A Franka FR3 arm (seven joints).
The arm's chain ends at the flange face. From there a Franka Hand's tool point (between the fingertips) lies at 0.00 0.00 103.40 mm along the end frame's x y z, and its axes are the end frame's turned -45 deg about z.
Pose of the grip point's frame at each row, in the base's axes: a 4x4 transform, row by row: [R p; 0 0 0 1], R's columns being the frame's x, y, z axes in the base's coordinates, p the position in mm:
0.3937 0.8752 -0.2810 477.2; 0.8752 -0.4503 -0.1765 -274.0; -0.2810 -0.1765 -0.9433 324.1; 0 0 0 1
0.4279 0.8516 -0.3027 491.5; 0.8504 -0.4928 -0.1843 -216.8; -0.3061 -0.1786 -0.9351 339.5; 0 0 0 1
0.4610 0.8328 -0.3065 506.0; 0.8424 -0.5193 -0.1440 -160.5; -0.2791 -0.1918 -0.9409 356.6; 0 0 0 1
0.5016 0.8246 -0.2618 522.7; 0.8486 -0.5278 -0.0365 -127.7; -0.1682 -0.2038 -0.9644 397.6; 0 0 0 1
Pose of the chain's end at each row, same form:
0.8972 0.3405 -0.2810 506.3; 0.3004 -0.9373 -0.1765 -255.7; -0.3235 0.0739 -0.9433 421.6; 0 0 0 1
0.9047 0.2996 -0.3027 522.8; 0.2529 -0.9498 -0.1843 -197.7; -0.3427 0.0902 -0.9351 436.2; 0 0 0 1
0.9149 0.2629 -0.3065 537.7; 0.2285 -0.9629 -0.1440 -145.6; -0.3330 0.0617 -0.9409 453.9; 0 0 0 1
0.9378 0.2284 -0.2618 549.8; 0.2268 -0.9733 -0.0365 -123.9; -0.2630 -0.0252 -0.9644 497.3; 0 0 0 1

